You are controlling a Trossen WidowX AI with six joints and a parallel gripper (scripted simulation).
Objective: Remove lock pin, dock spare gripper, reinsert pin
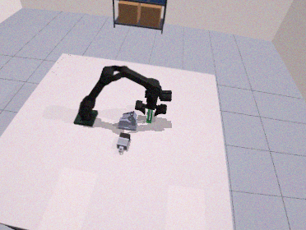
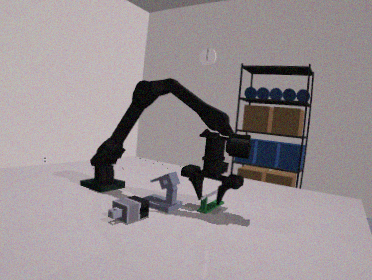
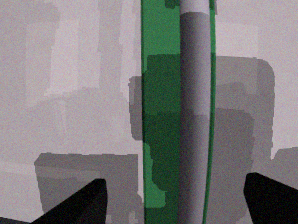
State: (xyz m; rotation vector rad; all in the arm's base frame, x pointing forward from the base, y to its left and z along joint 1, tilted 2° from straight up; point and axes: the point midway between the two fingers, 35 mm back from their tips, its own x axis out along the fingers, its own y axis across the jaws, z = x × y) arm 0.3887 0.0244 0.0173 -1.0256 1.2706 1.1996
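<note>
My gripper tip is now 20 mm to the right of the green cradle. The rest, counted from my gripper tip: grey mount (120 mm behind, 60 mm to the right, 30 mm above); then spare gripper (210 mm to the right, 150 mm behind).
</note>
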